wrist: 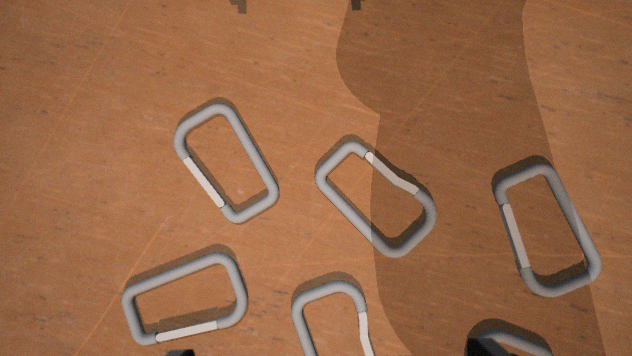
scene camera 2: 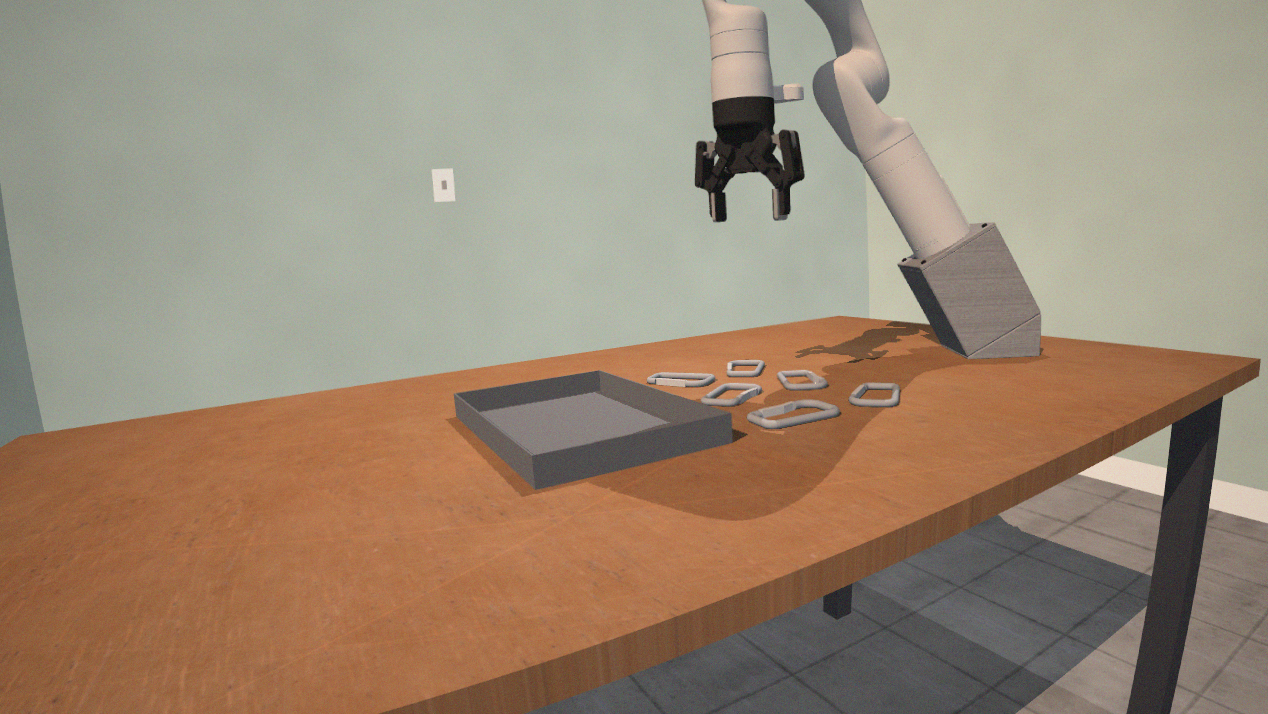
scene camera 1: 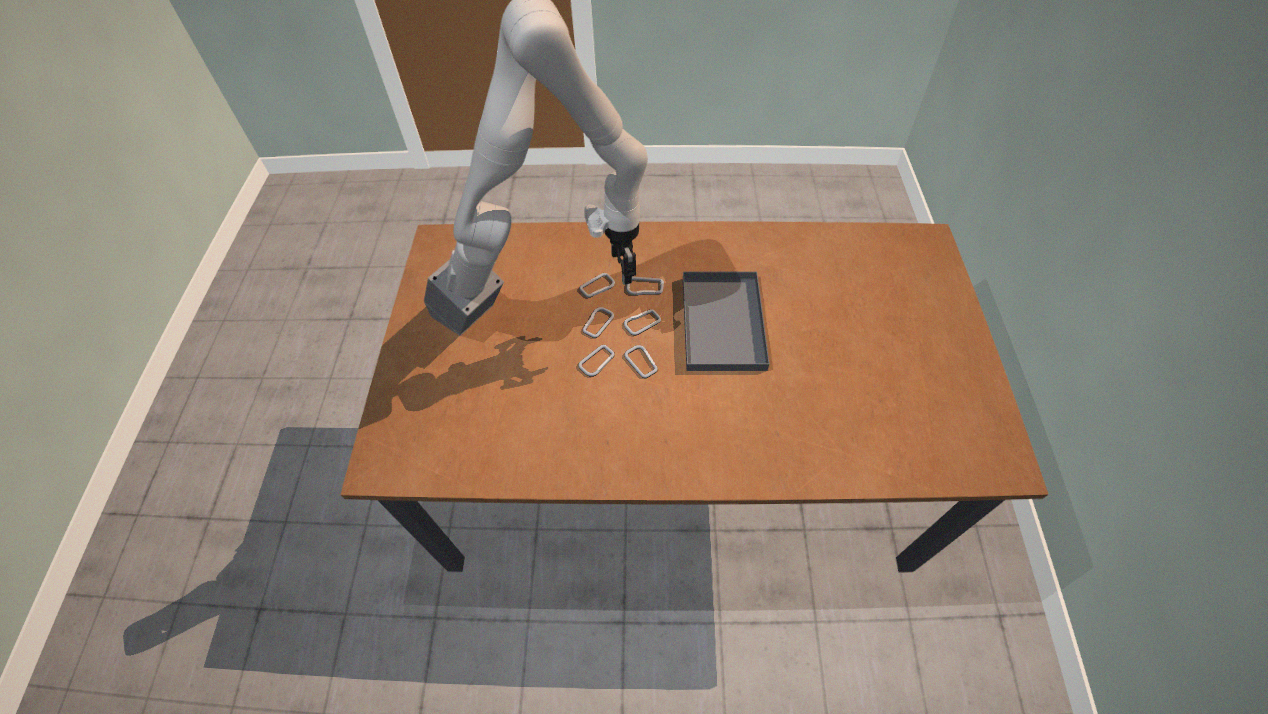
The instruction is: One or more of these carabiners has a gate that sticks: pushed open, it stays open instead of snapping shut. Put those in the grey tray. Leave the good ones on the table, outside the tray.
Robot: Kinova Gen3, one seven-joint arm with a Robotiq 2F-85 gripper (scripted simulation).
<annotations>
grey tray: scene camera 2; scene camera 1; not seen in the wrist view (out of frame)
same spot on grey tray: (scene camera 2: 612, 423) = (scene camera 1: 708, 318)
</annotations>
